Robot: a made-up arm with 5 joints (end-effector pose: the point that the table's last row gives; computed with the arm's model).
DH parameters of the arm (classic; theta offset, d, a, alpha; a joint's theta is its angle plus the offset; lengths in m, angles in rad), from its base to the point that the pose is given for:
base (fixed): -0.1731 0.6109 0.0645 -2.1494
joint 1: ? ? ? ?
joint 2: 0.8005 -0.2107 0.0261 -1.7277
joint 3: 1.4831 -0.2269 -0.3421 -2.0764
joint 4: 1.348 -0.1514 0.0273 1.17
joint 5: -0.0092 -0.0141 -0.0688 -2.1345
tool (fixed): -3.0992 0.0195 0 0
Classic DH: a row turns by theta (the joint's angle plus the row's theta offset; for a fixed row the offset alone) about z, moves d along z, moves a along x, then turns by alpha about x.
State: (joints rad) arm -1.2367 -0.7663 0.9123 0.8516 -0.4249
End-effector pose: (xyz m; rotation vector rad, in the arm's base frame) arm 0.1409 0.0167 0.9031 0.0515 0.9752 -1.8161
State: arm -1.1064 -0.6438 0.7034 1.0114 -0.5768
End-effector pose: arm 0.1548 -0.0809 0.9006 0.3308 1.1485 -1.6533
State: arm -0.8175 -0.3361 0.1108 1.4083 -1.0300
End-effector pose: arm 0.1458 -0.2936 0.7717 1.1447 1.3254 -1.3650
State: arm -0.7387 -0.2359 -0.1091 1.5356 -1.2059
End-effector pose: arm 0.1313 -0.3338 0.6945 1.4125 1.3252 -1.3257
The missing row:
joint 1: -0.3095 -0.1837 -0.0797 -2.5405
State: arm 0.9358 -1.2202 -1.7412 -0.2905 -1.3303
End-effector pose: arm -0.2760 0.2199 0.8991 -1.5111 -1.3994 1.3494
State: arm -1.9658 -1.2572 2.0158 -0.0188 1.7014
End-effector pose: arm 0.0326 0.3348 0.4252 1.6820 -0.7302 -2.5214
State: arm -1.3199 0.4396 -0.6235 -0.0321 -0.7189
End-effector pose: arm 0.2773 -0.2363 0.7241 0.0301 0.9181 0.2600
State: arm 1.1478 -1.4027 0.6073 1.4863 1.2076
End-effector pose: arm -0.0244 -0.1700 0.4027 0.0510 0.6875 0.6088
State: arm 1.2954 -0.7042 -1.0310 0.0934 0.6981
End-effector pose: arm -0.2116 -0.0412 0.8852 -0.6109 -0.5162 -0.4914
